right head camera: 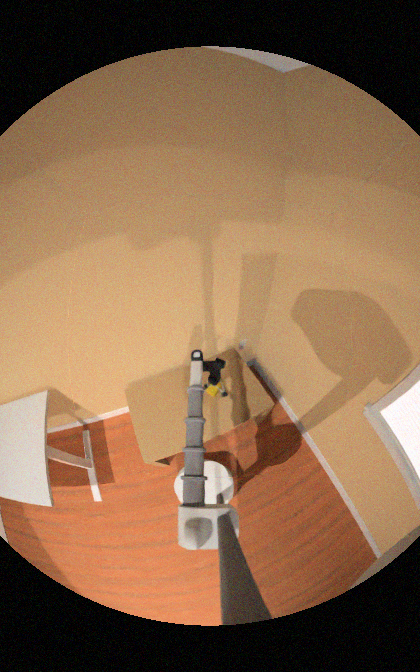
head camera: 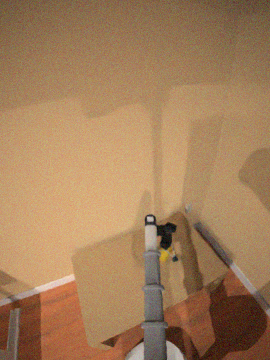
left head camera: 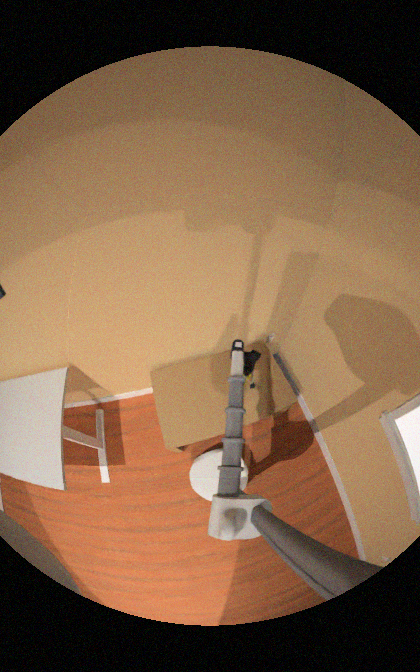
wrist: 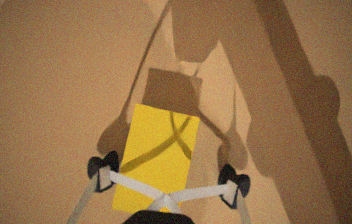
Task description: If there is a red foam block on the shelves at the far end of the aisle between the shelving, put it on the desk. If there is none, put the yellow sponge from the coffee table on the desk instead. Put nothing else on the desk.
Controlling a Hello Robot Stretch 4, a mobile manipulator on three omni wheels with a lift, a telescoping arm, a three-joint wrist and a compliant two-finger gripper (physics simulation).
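Places are measured from the robot's base along level axes (x ahead, y left, z up), in metres.
Pixels of known places: gripper, fingertip midpoint: (head camera: pixel 165 256) (wrist: pixel 170 170).
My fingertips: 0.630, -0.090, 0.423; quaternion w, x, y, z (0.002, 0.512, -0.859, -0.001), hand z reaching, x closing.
Behind a point stands the place of what it marks, as x, y, z.
The yellow sponge (head camera: pixel 164 255) {0.617, -0.080, 0.468} (right head camera: pixel 213 389) (wrist: pixel 155 150) {0.663, -0.089, 0.468} lies on the tan coffee table (head camera: pixel 107 295) {0.389, 0.269, 0.423} (left head camera: pixel 190 405) (right head camera: pixel 160 425); the arm partly covers it in the left head view. My gripper (right head camera: pixel 215 390) (wrist: pixel 170 170) {0.630, -0.090, 0.423} is open over the sponge, with one finger on each side of its near part in the wrist view. Shadows of the fingers and of the sponge fall on the table top. Whether the fingertips are level with the sponge I cannot tell. No red foam block and no shelves show. A white table top (left head camera: pixel 30 425) (right head camera: pixel 22 445), possibly the desk, stands at the left.
Tan walls meet in a corner behind the coffee table. A white baseboard (left head camera: pixel 332 475) (right head camera: pixel 340 485) runs along the right wall. A white-framed panel (left head camera: pixel 400 460) (right head camera: pixel 400 450) is at the right. Wood floor (left head camera: pixel 150 540) (right head camera: pixel 135 555) lies in front of the coffee table.
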